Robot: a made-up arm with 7 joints.
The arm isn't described. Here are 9 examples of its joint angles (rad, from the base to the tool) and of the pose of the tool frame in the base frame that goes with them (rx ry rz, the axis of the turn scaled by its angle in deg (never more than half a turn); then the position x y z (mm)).
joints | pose
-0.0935 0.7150 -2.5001 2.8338 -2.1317 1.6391 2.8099 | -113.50 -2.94 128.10 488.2 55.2 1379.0
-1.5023 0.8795 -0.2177 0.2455 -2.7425 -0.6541 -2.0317 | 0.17 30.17 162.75 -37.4 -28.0 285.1
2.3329 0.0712 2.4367 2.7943 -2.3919 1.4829 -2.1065 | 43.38 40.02 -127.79 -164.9 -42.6 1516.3
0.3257 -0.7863 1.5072 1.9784 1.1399 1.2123 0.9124 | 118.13 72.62 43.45 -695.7 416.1 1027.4
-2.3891 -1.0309 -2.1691 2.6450 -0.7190 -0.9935 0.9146 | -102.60 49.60 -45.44 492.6 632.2 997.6
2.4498 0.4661 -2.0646 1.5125 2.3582 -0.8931 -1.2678 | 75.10 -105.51 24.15 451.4 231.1 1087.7
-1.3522 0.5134 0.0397 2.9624 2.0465 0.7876 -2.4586 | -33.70 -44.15 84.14 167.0 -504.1 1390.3
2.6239 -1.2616 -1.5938 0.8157 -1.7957 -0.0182 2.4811 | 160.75 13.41 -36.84 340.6 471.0 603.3
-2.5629 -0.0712 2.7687 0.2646 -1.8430 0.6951 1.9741 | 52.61 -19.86 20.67 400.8 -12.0 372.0
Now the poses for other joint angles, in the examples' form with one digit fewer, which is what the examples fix.
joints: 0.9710 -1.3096 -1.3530 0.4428 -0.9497 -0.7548 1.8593
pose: -113.1 68.6 12.8 363 -246 719
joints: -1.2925 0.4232 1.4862 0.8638 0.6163 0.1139 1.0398
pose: 121.8 -80.1 -72.0 626 60 608
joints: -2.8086 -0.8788 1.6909 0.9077 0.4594 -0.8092 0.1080
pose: -2.1 -67.2 20.6 354 -570 719
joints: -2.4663 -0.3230 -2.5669 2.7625 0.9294 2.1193 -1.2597
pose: -44.2 -75.6 -118.1 220 383 1259
